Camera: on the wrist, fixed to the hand. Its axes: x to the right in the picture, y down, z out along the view.
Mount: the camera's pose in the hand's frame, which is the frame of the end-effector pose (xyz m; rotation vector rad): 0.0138 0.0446 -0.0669 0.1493 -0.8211 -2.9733
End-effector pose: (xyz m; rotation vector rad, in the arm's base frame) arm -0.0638 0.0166 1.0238 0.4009 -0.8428 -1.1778
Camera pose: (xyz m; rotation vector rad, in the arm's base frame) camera 0.0172 0.0104 1.0161 -0.6162 0.1272 1.7286
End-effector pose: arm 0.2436 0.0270 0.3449 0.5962 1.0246 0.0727
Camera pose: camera 0.2057 0.0979 0.3312 -1.1592 0.1835 -2.5425
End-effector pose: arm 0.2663 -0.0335 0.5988 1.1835 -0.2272 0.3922
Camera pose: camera 0.2583 0.0455 0.6175 0.5901 0.9346 -2.6321
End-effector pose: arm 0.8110 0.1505 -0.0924 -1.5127 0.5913 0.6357
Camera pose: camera 0.7919 0.0822 -0.1326 -0.4131 -2.0100 -1.1395
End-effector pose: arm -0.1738 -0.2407 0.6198 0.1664 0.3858 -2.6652
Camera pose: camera -0.1629 -0.2651 0.5427 0.7860 0.0902 0.5407
